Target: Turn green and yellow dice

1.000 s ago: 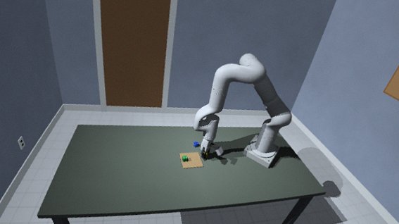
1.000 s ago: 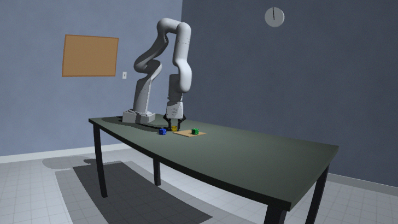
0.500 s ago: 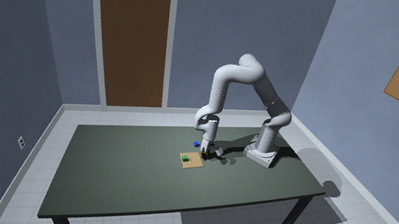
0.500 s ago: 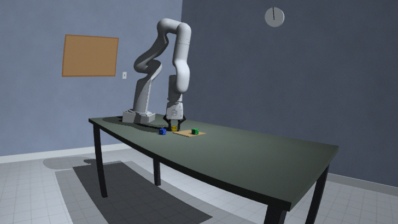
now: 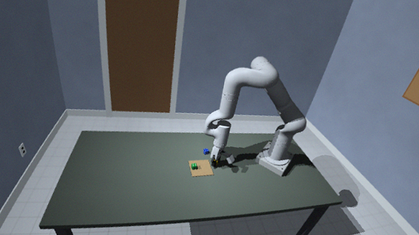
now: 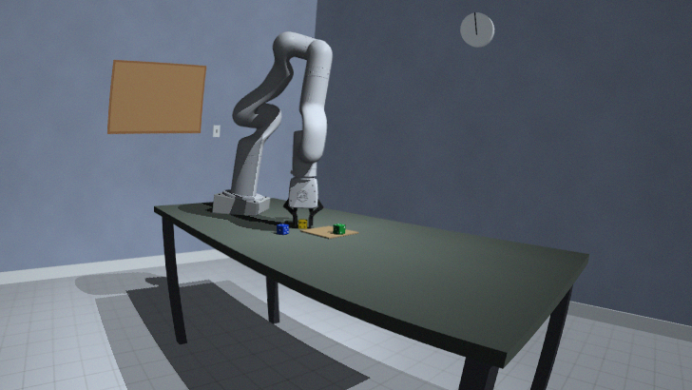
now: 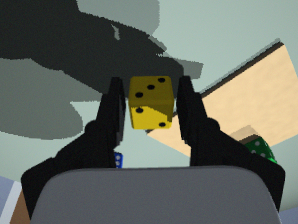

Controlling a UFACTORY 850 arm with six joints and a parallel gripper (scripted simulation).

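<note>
Now: the yellow die 10 mm below my hand. From my hand the other things lie so: green die 150 mm ahead; tan mat 110 mm ahead, 20 mm below, 10 mm to the left; blue die 120 mm to the right, 20 mm ahead, 10 mm below.
</note>
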